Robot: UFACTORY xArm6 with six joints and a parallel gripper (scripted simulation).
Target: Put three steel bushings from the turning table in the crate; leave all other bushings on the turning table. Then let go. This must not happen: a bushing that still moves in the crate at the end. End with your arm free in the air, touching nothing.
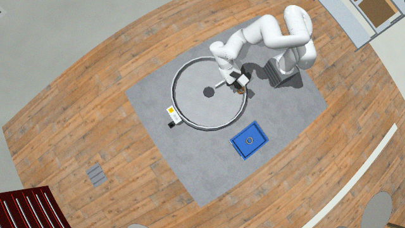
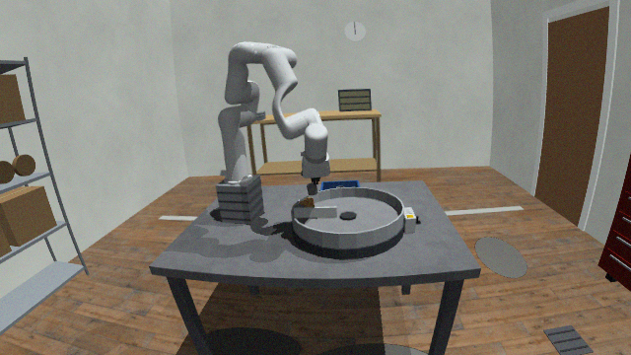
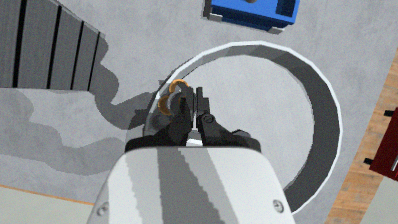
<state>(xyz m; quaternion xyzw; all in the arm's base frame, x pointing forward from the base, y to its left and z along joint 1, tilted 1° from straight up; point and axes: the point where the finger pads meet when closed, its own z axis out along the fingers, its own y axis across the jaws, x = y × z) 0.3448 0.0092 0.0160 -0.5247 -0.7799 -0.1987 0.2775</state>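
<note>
The blue crate is 29 cm to the left of my hand, 16 cm below it and 3 cm ahead of it. From my hand the other things lie so: round turning table 13 cm below, 13 cm ahead, 5 cm to the right.
</note>
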